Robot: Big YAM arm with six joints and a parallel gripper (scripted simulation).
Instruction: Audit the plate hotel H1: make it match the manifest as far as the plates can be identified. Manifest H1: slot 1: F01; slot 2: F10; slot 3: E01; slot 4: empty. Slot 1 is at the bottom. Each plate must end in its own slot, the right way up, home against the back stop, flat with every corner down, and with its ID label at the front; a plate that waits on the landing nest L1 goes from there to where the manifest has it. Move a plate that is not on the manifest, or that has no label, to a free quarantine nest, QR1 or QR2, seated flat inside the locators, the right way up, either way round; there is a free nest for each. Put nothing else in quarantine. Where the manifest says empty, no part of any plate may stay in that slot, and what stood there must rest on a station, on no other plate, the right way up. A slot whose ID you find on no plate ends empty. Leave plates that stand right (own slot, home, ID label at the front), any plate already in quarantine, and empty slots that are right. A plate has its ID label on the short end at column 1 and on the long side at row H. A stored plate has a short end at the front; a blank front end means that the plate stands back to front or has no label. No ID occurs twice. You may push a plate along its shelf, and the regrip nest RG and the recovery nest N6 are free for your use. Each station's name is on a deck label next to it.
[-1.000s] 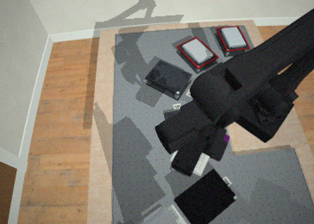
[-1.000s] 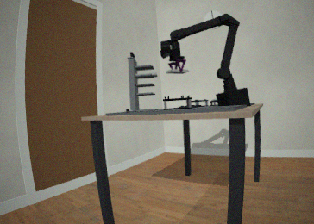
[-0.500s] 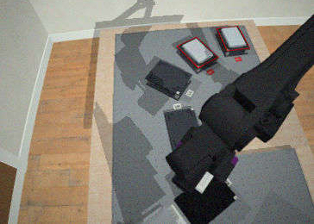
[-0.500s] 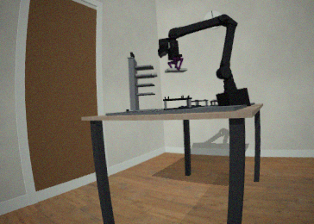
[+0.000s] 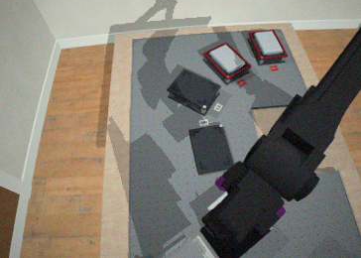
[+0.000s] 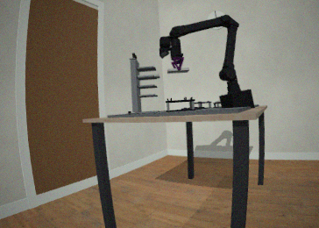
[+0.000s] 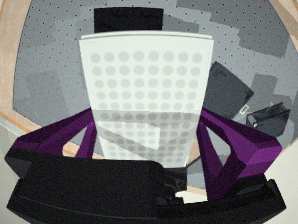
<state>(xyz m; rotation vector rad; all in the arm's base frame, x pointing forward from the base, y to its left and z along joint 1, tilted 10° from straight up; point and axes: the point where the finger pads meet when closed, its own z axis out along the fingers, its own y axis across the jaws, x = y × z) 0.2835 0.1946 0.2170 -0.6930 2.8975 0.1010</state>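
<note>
My hand is 1 cm past the black nest, 3 cm to the right of it and 19 cm above it. From my hand the other things lie so: plate hotel (22 cm ahead, 14 cm to the left, 9 cm below); L1 label (7 cm behind, 40 cm to the right, 24 cm below); H1 deck label (6 cm ahead, 17 cm to the left, 24 cm below).
</note>
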